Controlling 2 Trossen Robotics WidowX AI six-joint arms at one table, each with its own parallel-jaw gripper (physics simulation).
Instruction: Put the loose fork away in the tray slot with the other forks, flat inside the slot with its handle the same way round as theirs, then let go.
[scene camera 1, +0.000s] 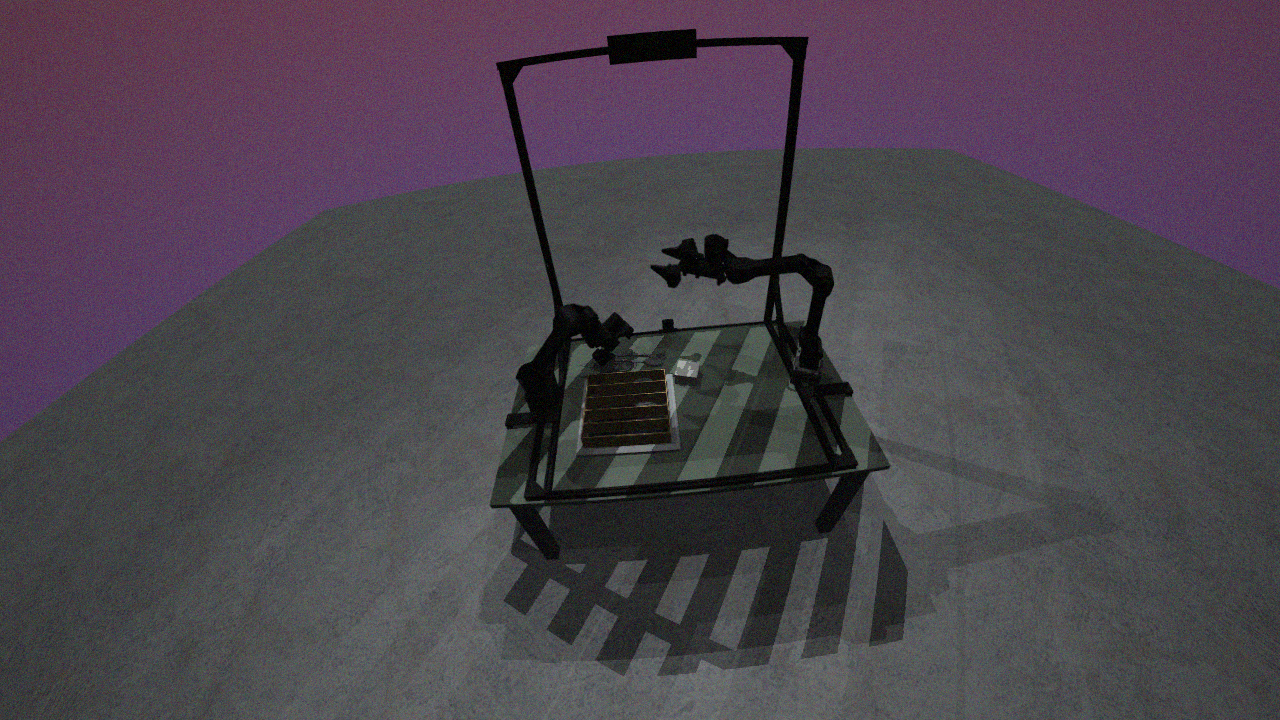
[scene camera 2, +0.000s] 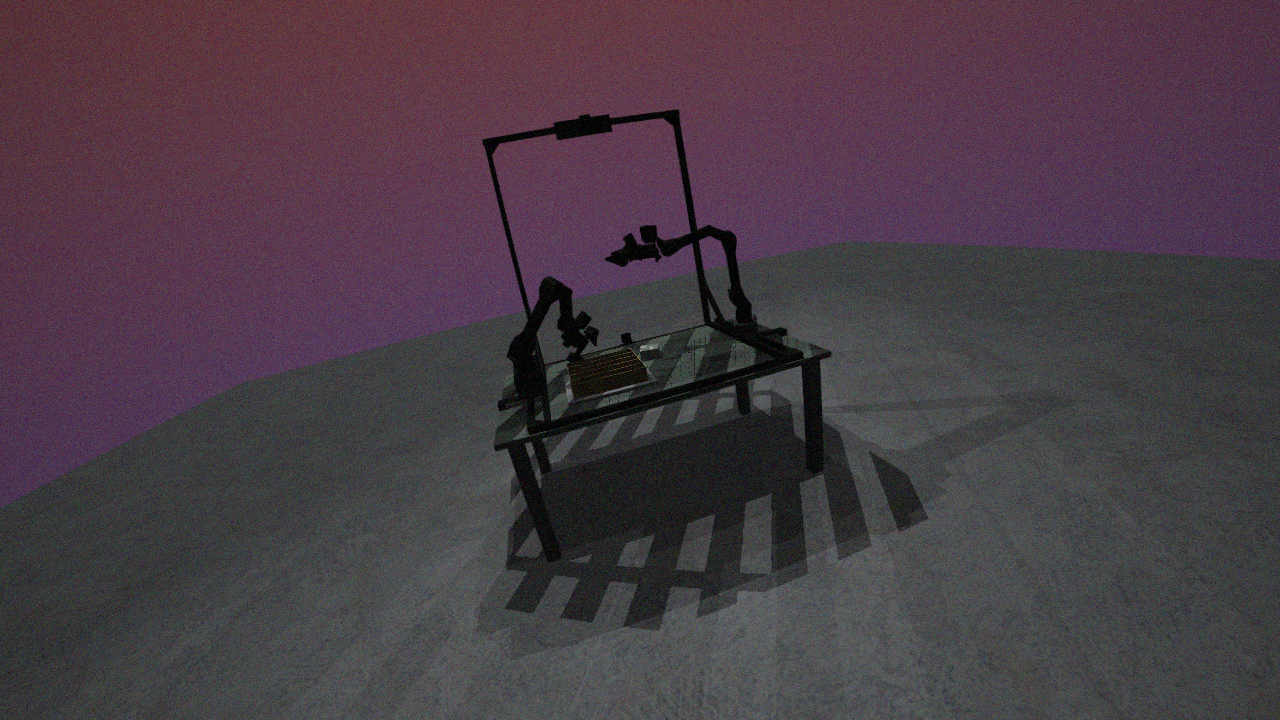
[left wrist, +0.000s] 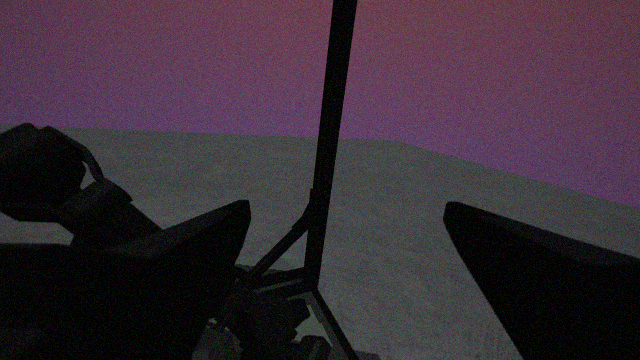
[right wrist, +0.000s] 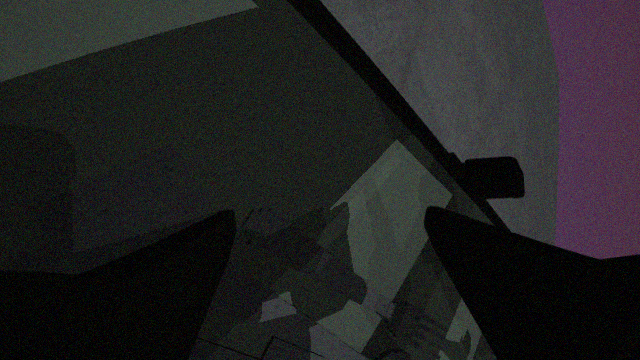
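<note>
The slotted brown tray lies on the left half of the table. Its slots are too dark to tell which holds the forks. A fork, dim and partly in shadow, lies on the table low in the right wrist view, its tines towards the lower right. My right gripper is open and empty, low behind the tray's left part, with the fork below its fingertips in its wrist view. My left gripper is open and empty, high above the table.
A small pale block stands behind the tray's right corner. Thin cutlery shapes lie behind the tray, too dim to name. A dark frame rises over the table. A small black box sits at the table's far edge.
</note>
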